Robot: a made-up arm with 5 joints.
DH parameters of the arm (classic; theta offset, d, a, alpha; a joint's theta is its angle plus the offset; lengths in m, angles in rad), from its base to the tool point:
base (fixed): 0 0 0.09 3.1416
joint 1: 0 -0.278 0.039 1.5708
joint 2: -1.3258 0 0.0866 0
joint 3: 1.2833 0 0.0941 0
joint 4: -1.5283 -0.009 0 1.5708
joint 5: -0.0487 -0.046 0 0
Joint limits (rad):
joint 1: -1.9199..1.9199
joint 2: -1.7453..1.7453
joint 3: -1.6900..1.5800
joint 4: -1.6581..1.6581
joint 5: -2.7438..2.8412
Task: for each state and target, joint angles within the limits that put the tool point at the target. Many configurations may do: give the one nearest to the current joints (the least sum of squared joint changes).
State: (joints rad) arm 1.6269 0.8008 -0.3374 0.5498 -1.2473
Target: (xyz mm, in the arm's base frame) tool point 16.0 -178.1 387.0
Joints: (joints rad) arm 1.9179 0.0425 -0.4373 0.7018 -1.2473
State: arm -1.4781 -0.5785 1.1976 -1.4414 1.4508
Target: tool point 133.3 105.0 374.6
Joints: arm -1.2590 -0.6683 0.9720 -1.4514 1.4508
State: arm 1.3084 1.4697 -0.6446 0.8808 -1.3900
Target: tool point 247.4 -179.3 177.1
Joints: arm 0.8126 1.6411 -1.1390 0.2765 -1.3900
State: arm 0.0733 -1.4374 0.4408 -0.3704 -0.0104
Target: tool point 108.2 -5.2 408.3
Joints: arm -0.2174 -1.7349 0.7762 -0.3204 -0.0104
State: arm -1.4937 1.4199 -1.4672 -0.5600 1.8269
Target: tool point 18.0 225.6 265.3
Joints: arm -1.9177 1.7453 -1.5368 -1.1853 1.8269
